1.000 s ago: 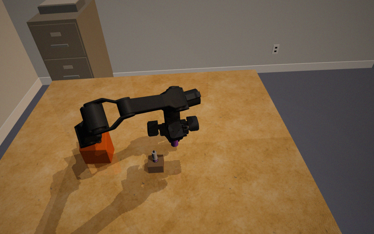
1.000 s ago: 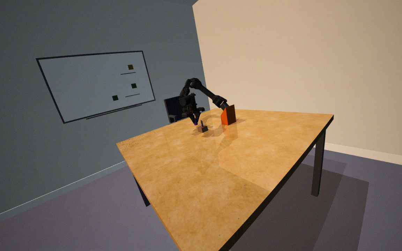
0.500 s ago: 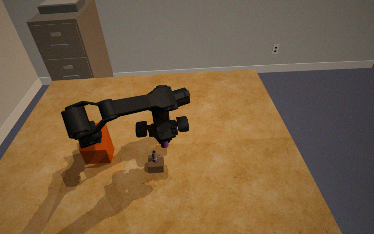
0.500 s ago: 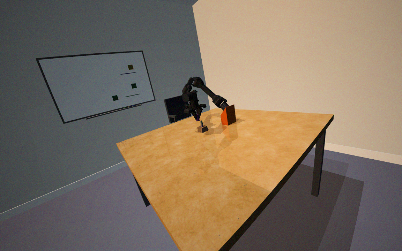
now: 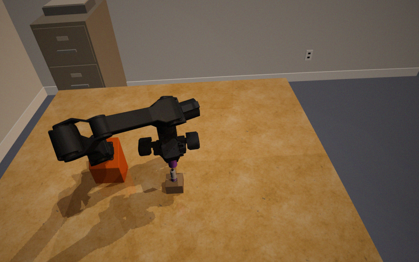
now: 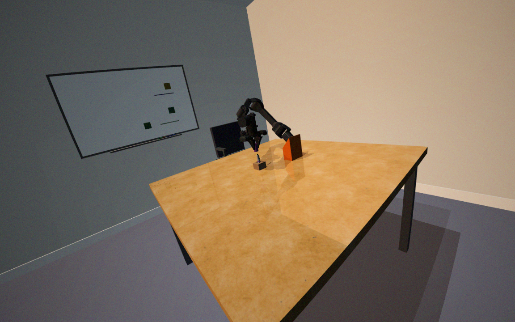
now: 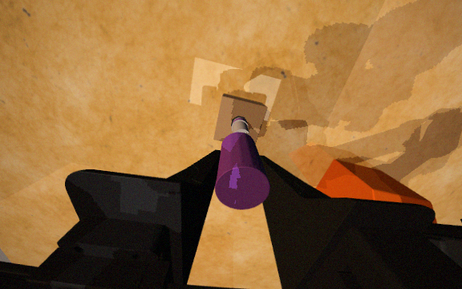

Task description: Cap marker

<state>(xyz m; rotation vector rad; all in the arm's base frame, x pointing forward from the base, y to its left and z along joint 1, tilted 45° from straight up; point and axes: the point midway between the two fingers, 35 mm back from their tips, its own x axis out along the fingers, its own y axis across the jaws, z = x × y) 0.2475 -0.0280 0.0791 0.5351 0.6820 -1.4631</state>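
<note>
The holder block is 110 mm below my gripper tip. The rest, counted from my gripper tip: purple cap: 10 mm above.
</note>
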